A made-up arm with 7 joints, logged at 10 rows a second.
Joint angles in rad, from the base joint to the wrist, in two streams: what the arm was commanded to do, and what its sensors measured. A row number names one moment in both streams.
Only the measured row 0 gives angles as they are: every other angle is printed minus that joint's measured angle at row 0.
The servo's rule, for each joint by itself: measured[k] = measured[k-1] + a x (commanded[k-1-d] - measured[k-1]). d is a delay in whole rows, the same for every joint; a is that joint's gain. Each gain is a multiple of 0.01, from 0.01 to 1. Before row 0 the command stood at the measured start. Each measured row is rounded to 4 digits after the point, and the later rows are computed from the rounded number. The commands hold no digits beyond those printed.
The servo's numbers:
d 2
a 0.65 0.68 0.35 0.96 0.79 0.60 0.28
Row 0, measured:
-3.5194, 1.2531, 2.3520, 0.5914, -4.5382, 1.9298, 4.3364
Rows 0 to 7, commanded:
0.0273, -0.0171, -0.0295, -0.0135, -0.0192, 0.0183, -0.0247
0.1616, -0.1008, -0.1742, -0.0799, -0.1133, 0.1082, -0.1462
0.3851, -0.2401, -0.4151, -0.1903, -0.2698, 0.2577, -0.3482
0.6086, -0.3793, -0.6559, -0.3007, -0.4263, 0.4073, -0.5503
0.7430, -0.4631, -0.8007, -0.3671, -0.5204, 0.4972, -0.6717
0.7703, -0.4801, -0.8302, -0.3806, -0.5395, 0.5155, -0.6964
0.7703, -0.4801, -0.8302, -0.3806, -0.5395, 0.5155, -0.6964
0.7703, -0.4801, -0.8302, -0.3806, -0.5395, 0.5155, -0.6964
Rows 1 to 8, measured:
0.0000, 0.0000, 0.0000, 0.0000, 0.0000, 0.0000, 0.0000
0.0000, 0.0000, 0.0000, 0.0000, 0.0000, 0.0000, 0.0000
0.0177, -0.0116, -0.0103, -0.0130, -0.0152, 0.0110, -0.0069
0.1112, -0.0723, -0.0677, -0.0772, -0.0927, 0.0693, -0.0459
0.2892, -0.1864, -0.1893, -0.1858, -0.2326, 0.1823, -0.1305
0.4968, -0.3176, -0.3526, -0.2961, -0.3856, 0.3173, -0.2480
0.6568, -0.4165, -0.5094, -0.3643, -0.4921, 0.4252, -0.3666
0.7306, -0.4597, -0.6217, -0.3799, -0.5295, 0.4794, -0.4589

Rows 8 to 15, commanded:
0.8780, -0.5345, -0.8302, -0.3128, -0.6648, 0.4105, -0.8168
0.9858, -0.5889, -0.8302, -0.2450, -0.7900, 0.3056, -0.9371
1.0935, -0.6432, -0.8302, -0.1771, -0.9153, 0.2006, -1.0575
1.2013, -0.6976, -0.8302, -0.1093, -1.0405, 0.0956, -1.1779
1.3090, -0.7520, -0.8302, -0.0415, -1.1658, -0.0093, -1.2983
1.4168, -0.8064, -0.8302, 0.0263, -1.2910, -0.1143, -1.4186
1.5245, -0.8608, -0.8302, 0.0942, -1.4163, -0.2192, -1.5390
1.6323, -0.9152, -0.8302, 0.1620, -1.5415, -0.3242, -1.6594
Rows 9 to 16, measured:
0.7564, -0.4736, -0.6947, -0.3806, -0.5374, 0.5011, -0.5254
0.7654, -0.4780, -0.7421, -0.3806, -0.5391, 0.5097, -0.5733
0.8386, -0.5164, -0.7729, -0.3155, -0.6384, 0.4502, -0.6415
0.9343, -0.5657, -0.7930, -0.2478, -0.7582, 0.3634, -0.7243
1.0378, -0.6184, -0.8060, -0.1799, -0.8823, 0.2657, -0.8176
1.1441, -0.6723, -0.8145, -0.1121, -1.0073, 0.1636, -0.9185
1.2513, -0.7265, -0.8200, -0.0443, -1.1325, 0.0599, -1.0248
1.3589, -0.7808, -0.8236, 0.0235, -1.2577, -0.0446, -1.1351

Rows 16 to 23, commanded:
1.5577, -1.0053, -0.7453, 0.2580, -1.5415, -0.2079, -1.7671
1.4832, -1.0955, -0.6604, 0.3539, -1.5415, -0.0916, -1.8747
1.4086, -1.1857, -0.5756, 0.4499, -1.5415, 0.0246, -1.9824
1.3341, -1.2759, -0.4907, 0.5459, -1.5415, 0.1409, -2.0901
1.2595, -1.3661, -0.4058, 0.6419, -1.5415, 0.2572, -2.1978
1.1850, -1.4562, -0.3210, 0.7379, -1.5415, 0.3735, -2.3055
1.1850, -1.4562, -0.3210, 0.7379, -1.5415, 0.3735, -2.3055
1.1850, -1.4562, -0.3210, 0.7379, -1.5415, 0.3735, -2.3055
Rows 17 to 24, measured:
1.4665, -0.8352, -0.8259, 0.0914, -1.3830, -0.1494, -1.2482
1.5743, -0.8896, -0.8274, 0.1592, -1.5082, -0.2543, -1.3633
1.5635, -0.9683, -0.7987, 0.2540, -1.5345, -0.2265, -1.4764
1.5113, -1.0548, -0.7503, 0.3499, -1.5400, -0.1456, -1.5879
1.4445, -1.1438, -0.6892, 0.4459, -1.5412, -0.0435, -1.6984
1.3727, -1.2336, -0.6197, 0.5419, -1.5414, 0.0671, -1.8081
1.2991, -1.3237, -0.5448, 0.6379, -1.5415, 0.1812, -1.9172
1.2249, -1.4138, -0.4665, 0.7339, -1.5415, 0.2966, -2.0259

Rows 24 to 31, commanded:
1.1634, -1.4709, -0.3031, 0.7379, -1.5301, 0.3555, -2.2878
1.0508, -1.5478, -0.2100, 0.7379, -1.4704, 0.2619, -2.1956
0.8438, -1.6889, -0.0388, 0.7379, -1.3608, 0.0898, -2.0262
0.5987, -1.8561, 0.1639, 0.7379, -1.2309, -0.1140, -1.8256
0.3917, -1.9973, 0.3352, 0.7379, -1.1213, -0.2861, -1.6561
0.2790, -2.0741, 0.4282, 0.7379, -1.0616, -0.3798, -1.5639
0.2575, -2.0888, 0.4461, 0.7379, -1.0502, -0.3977, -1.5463
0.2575, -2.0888, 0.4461, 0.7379, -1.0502, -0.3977, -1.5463
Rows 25 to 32, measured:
1.1990, -1.4426, -0.4156, 0.7377, -1.5415, 0.3427, -2.1042
1.1899, -1.4518, -0.3825, 0.7379, -1.5415, 0.3612, -2.1606
1.1727, -1.4648, -0.3547, 0.7379, -1.5325, 0.3578, -2.1962
1.0935, -1.5212, -0.3041, 0.7379, -1.4834, 0.3003, -2.1960
0.9312, -1.6352, -0.2112, 0.7379, -1.3865, 0.1740, -2.1485
0.7151, -1.7854, -0.0799, 0.7379, -1.2636, 0.0012, -2.0581
0.5049, -1.9295, 0.0654, 0.7379, -1.1512, -0.1712, -1.9455
0.3581, -2.0278, 0.1924, 0.7379, -1.0804, -0.2964, -1.8387

